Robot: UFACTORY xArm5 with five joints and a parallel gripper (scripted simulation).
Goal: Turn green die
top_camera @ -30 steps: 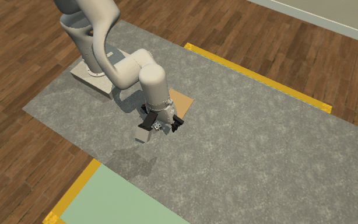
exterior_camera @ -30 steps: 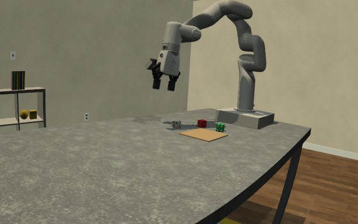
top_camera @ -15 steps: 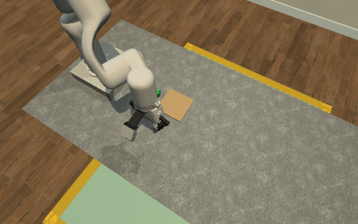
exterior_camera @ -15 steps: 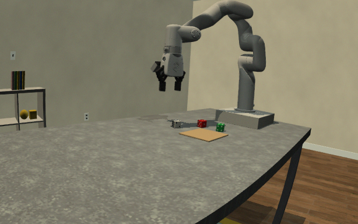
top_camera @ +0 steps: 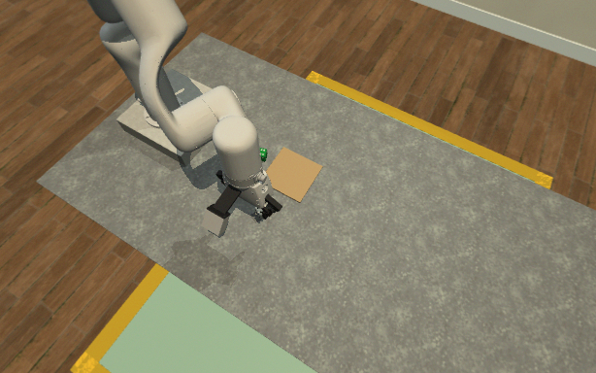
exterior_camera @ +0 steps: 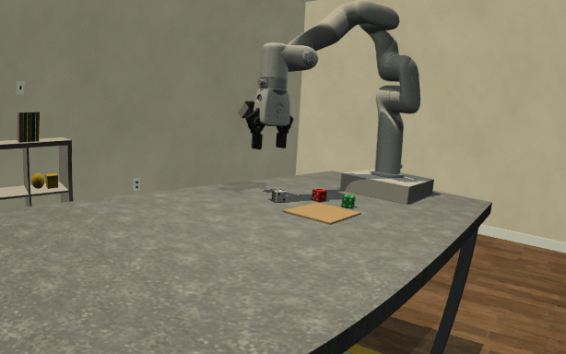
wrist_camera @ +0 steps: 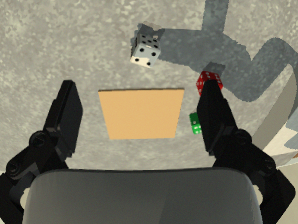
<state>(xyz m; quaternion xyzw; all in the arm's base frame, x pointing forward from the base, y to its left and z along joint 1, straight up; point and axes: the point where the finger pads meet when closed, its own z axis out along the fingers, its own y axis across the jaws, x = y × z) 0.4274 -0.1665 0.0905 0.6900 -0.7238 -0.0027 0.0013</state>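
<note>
The white die is 13 cm below my hand, 4 cm to the left of it and 1 cm behind it. Also, from my hand: red die: 13 cm below, 10 cm to the left, 10 cm behind; then green die: 20 cm to the left, 13 cm below, 10 cm behind; then tan mat: 19 cm to the left, 14 cm below.
</note>
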